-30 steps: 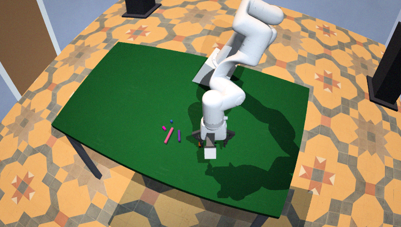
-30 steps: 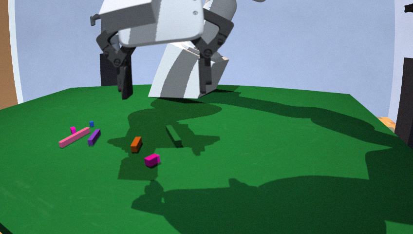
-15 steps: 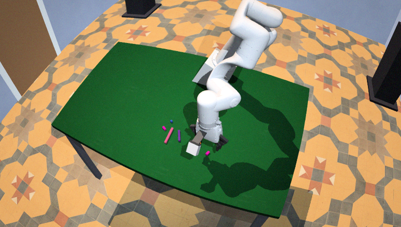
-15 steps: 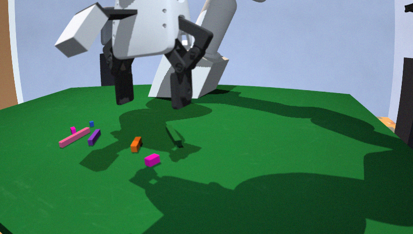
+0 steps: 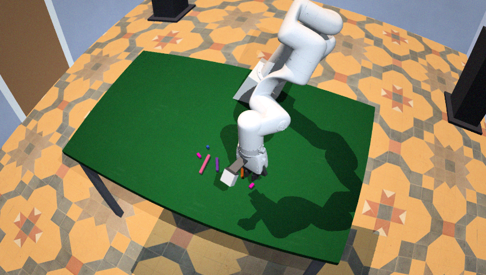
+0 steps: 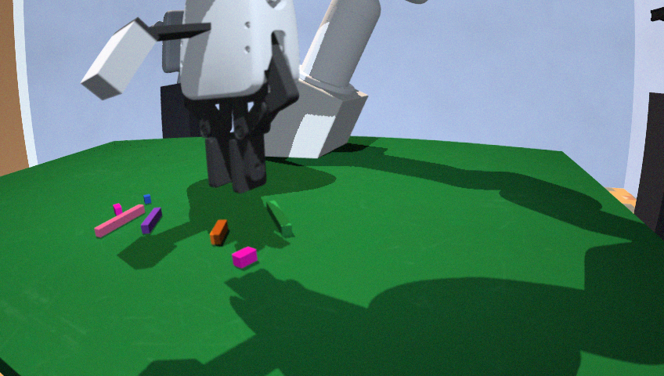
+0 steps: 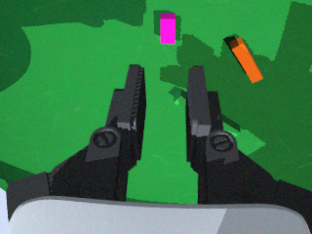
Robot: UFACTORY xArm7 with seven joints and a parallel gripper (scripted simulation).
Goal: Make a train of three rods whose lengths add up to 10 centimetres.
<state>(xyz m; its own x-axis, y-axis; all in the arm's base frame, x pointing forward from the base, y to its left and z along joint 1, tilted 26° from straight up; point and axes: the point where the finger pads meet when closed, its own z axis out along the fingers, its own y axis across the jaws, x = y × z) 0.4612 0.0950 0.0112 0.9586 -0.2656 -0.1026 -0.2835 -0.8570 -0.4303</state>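
My gripper is now 80 mm above the magenta rod. The rest, counted from my hand: purple rod (160 mm to the right, 80 mm below, 40 mm behind); green rod (100 mm behind, 80 mm below, 10 mm to the right); orange rod (80 mm below, 50 mm to the right, 40 mm behind).
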